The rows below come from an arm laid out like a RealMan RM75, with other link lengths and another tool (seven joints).
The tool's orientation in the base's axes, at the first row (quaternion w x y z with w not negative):
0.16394, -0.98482, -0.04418, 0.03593
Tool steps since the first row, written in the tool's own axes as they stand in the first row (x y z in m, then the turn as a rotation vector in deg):
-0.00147, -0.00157, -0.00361, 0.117, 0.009, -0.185
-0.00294, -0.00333, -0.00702, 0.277, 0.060, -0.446
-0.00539, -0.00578, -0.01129, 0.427, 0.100, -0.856
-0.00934, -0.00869, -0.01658, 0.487, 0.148, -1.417
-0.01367, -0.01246, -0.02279, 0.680, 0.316, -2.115
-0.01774, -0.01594, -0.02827, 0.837, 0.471, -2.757
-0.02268, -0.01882, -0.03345, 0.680, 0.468, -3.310
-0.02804, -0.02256, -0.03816, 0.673, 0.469, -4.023
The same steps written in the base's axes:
-0.00127, 0.00018, 0.00400, 0.133, -0.056, 0.165
-0.00257, 0.00060, 0.00788, 0.318, -0.172, 0.386
-0.00483, 0.00130, 0.01284, 0.505, -0.326, 0.751
-0.00852, 0.00197, 0.01901, 0.616, -0.544, 1.262
-0.01258, 0.00310, 0.02634, 0.880, -0.907, 1.855
-0.01641, 0.00423, 0.03287, 1.102, -1.243, 2.401
-0.02110, 0.00480, 0.03898, 0.993, -1.432, 2.933
-0.02630, 0.00629, 0.04494, 1.047, -1.662, 3.606

